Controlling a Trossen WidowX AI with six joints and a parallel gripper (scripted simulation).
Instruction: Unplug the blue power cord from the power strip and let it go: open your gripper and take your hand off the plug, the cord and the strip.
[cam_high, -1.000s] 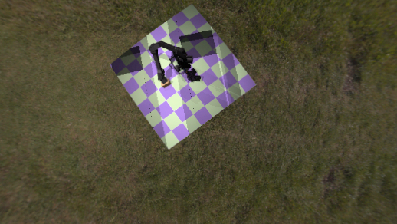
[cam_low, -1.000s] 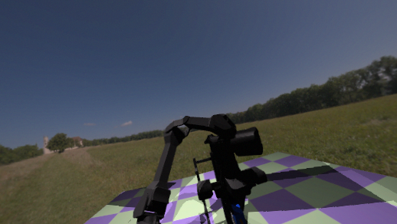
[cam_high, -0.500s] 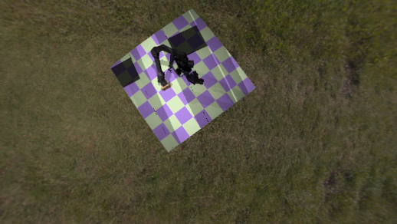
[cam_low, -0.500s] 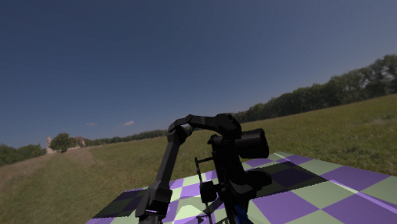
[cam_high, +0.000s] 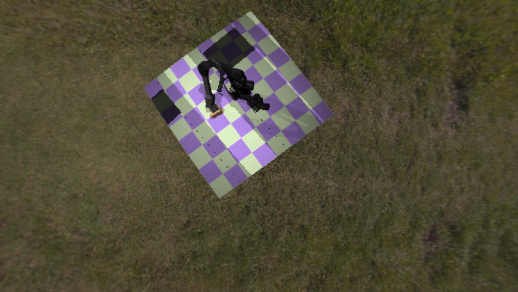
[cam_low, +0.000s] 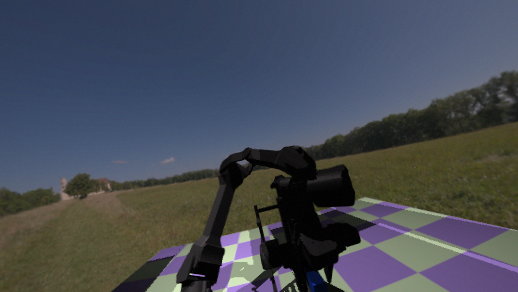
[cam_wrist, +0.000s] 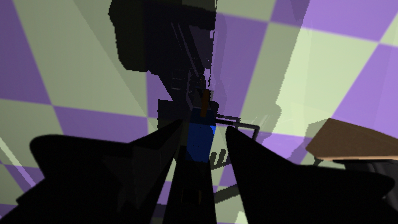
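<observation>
Now: the blue plug 4 cm to the left of my gripper tip.
</observation>
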